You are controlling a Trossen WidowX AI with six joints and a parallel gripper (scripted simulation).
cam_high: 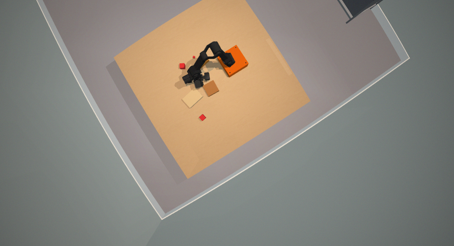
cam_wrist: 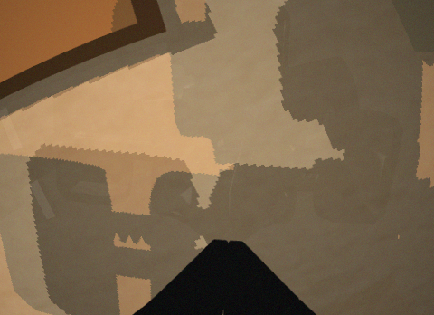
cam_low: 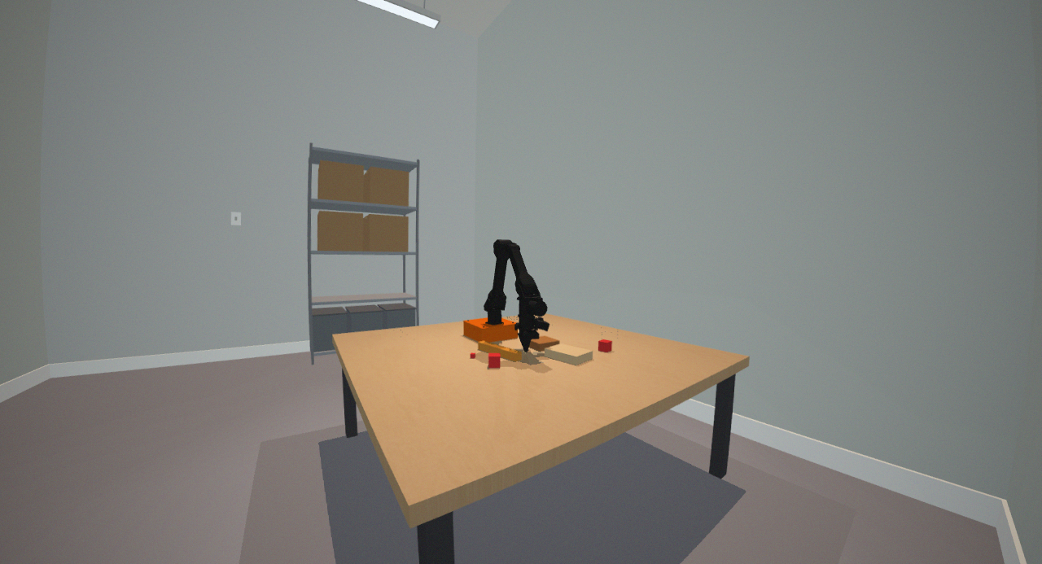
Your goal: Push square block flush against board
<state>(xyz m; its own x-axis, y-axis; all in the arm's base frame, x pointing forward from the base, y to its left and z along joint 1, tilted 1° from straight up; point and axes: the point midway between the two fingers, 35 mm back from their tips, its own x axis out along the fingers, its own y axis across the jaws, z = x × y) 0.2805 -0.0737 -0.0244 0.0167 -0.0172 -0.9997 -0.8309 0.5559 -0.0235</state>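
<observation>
The brown square block is 120 mm to the left of my gripper tip, 20 mm behind it and 10 mm above it. Round my gripper tip: tiny red cube 190 mm to the right, 100 mm behind; then pale slab 150 mm ahead, 80 mm to the left, 10 mm above; then long orange board 90 mm to the right, 60 mm behind, 10 mm above.
</observation>
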